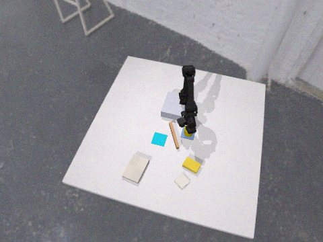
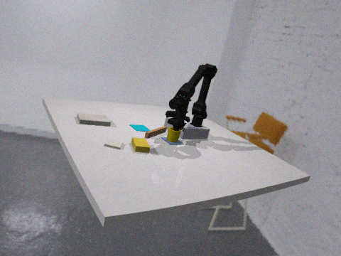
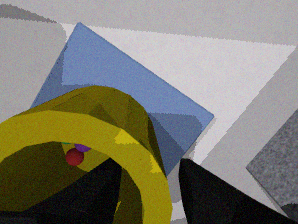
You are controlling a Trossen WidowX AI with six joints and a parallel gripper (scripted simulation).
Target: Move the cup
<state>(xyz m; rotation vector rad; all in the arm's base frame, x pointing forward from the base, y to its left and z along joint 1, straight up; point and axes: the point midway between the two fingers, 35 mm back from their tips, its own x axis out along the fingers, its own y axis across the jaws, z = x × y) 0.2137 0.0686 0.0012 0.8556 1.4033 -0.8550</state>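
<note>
Right now my gripper tip is 190 mm to the left of the cyan pad, 120 mm short of it and 40 mm above it. From my gripper tip the other things lie so: yellow cup: 20 mm ahead, 10 mm to the left; then wooden bar: 90 mm to the right, 70 mm ahead, 30 mm below.
</note>
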